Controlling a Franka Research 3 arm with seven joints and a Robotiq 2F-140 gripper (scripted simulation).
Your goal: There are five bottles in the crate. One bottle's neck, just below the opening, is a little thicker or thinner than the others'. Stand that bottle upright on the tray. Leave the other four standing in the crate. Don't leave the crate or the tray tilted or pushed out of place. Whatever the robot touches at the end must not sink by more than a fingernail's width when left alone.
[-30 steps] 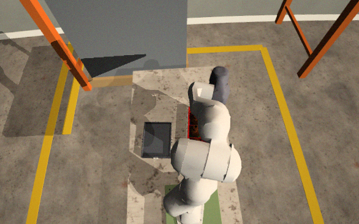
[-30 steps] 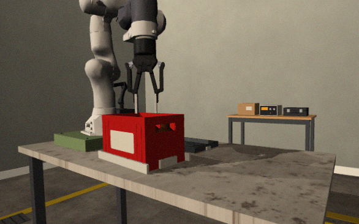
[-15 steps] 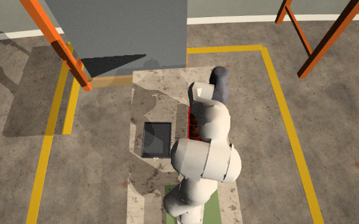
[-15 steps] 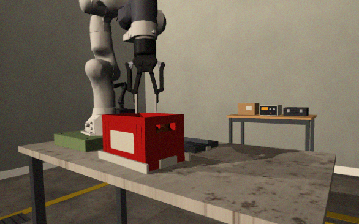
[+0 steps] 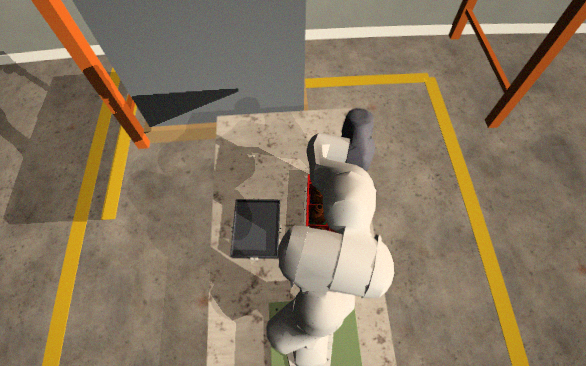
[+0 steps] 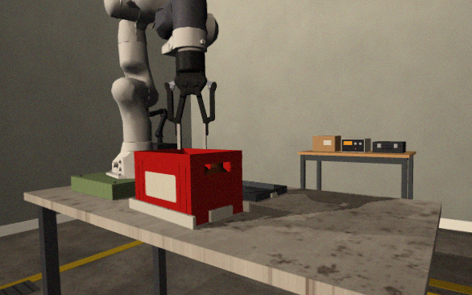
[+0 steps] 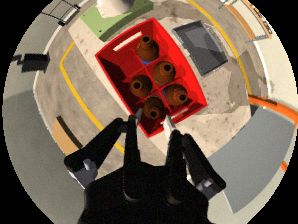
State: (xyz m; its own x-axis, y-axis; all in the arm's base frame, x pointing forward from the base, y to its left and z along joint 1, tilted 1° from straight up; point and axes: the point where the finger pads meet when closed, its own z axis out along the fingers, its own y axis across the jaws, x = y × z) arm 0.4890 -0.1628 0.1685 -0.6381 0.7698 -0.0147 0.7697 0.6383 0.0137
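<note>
My gripper is now 8 cm past the brown bottle, 1 cm to the right of it and 13 cm above it. The rest, counted from my hand: dark tray 9 cm behind, 35 cm to the left, 20 cm below; then red crate 8 cm behind, 5 cm to the left, 13 cm below.
</note>
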